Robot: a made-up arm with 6 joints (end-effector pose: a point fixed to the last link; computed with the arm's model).
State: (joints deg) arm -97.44 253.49 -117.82 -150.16 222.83 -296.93
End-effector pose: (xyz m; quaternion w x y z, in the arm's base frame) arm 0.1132 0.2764 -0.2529 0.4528 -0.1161 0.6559 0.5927
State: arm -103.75 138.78 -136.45 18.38 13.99 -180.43
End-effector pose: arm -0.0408 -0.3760 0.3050 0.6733 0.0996 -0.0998 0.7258
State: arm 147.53 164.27 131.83 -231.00 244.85 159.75
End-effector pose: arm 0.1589 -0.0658 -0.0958 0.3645 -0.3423 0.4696 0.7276
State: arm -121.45 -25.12 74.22 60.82 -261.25 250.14
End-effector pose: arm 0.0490 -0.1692 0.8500 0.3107 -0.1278 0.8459 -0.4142
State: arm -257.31 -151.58 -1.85 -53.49 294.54 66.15
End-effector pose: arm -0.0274 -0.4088 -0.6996 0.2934 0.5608 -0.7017 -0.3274
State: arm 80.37 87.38 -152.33 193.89 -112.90 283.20
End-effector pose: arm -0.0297 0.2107 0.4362 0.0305 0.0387 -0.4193 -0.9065
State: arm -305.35 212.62 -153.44 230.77 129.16 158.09
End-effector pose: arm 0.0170 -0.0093 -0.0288 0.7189 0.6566 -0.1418 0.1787
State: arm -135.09 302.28 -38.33 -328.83 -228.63 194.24
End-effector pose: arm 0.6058 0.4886 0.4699 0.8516 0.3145 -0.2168 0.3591
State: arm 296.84 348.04 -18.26 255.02 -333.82 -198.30
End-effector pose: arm -0.1672 0.3273 1.0934 0.9268 -0.1629 -0.3383 0.0050
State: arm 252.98 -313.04 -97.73 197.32 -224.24 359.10
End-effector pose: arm 0.0019 -0.0648 0.6773 0.1108 0.6745 -0.7277 -0.0566
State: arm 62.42 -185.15 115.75 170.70 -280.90 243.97
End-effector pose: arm -0.2337 -0.3218 -0.2678 0.1941 -0.0198 -0.9591 0.2050
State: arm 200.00 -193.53 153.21 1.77 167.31 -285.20
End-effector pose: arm 0.0782 -0.0170 -0.0623 0.3260 0.8013 -0.3985 -0.3048
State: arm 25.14 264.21 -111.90 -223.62 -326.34 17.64
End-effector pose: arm -0.2447 -0.0254 -0.2986 0.1908 -0.7725 -0.4225 -0.4340
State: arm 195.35 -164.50 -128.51 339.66 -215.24 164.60
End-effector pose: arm -0.1775 -0.0711 -0.2331 0.2693 -0.1441 0.9423 0.1373
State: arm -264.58 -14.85 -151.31 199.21 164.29 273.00
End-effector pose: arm -0.0159 -0.1807 0.3473 0.0964 -0.0026 0.2515 0.9631
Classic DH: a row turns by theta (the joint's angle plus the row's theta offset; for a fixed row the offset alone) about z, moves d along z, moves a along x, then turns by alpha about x. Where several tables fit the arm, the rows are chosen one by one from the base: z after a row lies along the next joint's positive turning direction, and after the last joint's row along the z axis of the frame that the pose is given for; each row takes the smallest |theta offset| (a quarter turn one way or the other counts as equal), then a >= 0, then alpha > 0; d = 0 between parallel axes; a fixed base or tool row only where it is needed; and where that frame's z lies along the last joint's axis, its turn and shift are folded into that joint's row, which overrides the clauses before.
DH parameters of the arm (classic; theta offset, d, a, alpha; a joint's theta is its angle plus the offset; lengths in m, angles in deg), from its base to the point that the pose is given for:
joint 1: 0 0.173 0 -90
joint 2: -90 0 0.502 0
joint 3: 90 0.042 0 90
joint 4: 0 0.412 0 -90
joint 5: 0 0 0 90
joint 6: 0 0.102 0 0

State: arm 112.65 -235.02 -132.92 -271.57 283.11 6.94
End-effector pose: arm -0.0813 0.3437 0.3158 0.2306 -0.6237 -0.0227 -0.7465
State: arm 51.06 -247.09 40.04 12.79 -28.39 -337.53
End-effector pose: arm 0.4362 0.5895 -0.4478 0.3711 -0.1093 0.8800 0.2756
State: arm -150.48 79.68 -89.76 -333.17 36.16 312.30
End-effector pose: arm -0.3664 -0.2870 0.7591 0.0610 0.1147 0.2081 -0.9694
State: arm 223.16 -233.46 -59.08 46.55 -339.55 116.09
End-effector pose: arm -0.5966 -0.6525 0.0460 0.7157 0.4191 -0.5057 0.2373
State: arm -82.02 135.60 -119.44 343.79 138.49 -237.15
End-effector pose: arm 0.0933 -0.4989 0.1186 0.2273 0.9166 -0.3286 0.0120
